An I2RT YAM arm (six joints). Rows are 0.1 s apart.
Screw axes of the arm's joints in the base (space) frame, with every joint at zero. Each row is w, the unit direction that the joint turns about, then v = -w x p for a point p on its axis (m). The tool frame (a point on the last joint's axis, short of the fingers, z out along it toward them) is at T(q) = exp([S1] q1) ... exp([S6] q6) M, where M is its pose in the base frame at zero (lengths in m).
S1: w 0 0 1 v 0 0 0
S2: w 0 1 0 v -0.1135 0 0.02
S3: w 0 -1 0 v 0.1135 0 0.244
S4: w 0 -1 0 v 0.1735 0 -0.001
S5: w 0 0 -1 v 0 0.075 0
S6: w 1 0 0 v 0 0.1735 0
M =
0 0 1 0.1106
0 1 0 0
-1 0 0 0.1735
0 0 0 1
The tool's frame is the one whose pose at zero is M.
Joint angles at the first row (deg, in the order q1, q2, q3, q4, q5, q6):
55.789 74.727 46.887 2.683 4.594 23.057
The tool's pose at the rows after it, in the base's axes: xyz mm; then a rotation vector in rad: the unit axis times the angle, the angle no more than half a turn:
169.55 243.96 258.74 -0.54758 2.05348 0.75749
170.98 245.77 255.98 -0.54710 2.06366 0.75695
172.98 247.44 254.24 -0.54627 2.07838 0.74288
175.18 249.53 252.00 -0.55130 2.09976 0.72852
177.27 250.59 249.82 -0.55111 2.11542 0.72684
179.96 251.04 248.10 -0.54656 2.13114 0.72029
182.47 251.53 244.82 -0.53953 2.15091 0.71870
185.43 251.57 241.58 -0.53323 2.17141 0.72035
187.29 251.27 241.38 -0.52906 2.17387 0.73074
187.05 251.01 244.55 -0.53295 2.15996 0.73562
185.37 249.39 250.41 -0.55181 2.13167 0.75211
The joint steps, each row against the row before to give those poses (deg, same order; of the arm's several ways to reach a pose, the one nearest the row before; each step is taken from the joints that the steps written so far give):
0.006 0.942 0.975 -1.659 0.372 -0.181
-0.050 0.769 0.122 0.146 -0.161 0.243
-0.107 0.805 0.562 -0.672 0.244 0.044
-0.124 0.991 0.754 -1.084 -0.034 0.004
-0.256 0.712 0.353 -0.420 -0.403 0.239
-0.387 0.656 0.429 -0.574 -0.214 0.213
-0.372 0.759 0.188 -0.325 -0.398 0.499
-0.515 0.741 0.184 -0.331 -0.684 0.466
-0.381 0.197 0.083 0.212 -0.650 0.208
0.001 -0.389 0.157 0.161 -0.049 -0.357
-0.006 -1.095 -0.050 0.357 -0.682 -0.965

